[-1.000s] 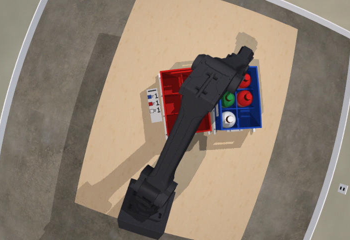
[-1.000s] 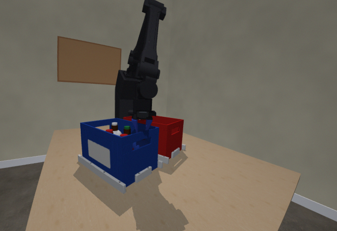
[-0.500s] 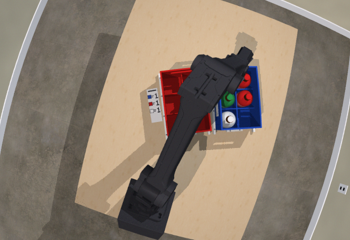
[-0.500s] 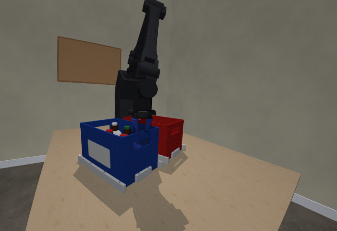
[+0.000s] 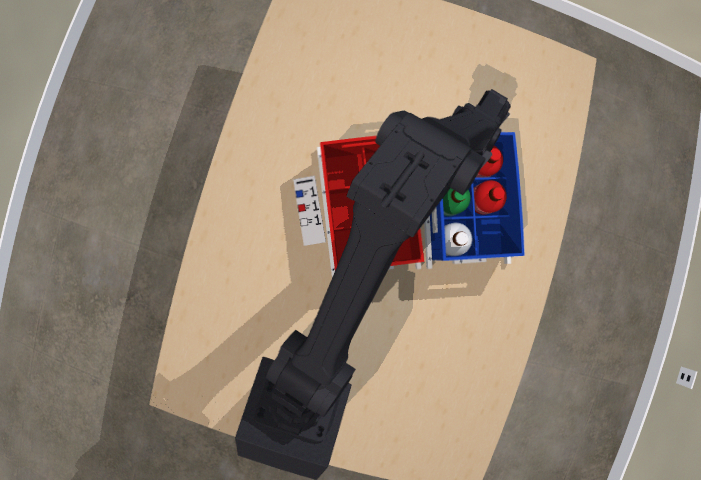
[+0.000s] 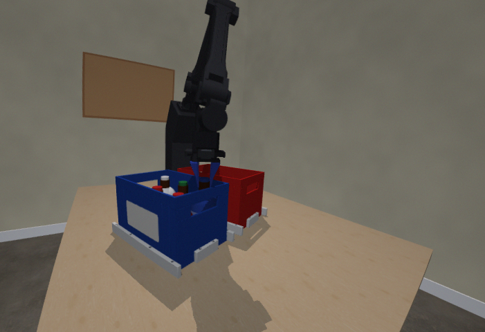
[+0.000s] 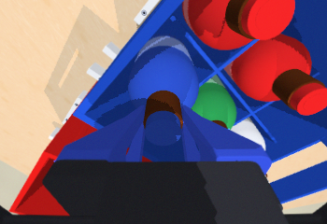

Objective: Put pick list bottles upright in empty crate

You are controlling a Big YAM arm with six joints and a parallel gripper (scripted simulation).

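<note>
Now: hand 60 mm above the blue-label bottle. From my hand the other things lie so: green-label bottle: 80 mm below, 70 mm behind, 30 mm to the right; white-label bottle: 160 mm behind, 80 mm below, 60 mm to the right; blue crate: 90 mm below, 80 mm to the right, 60 mm behind.
</note>
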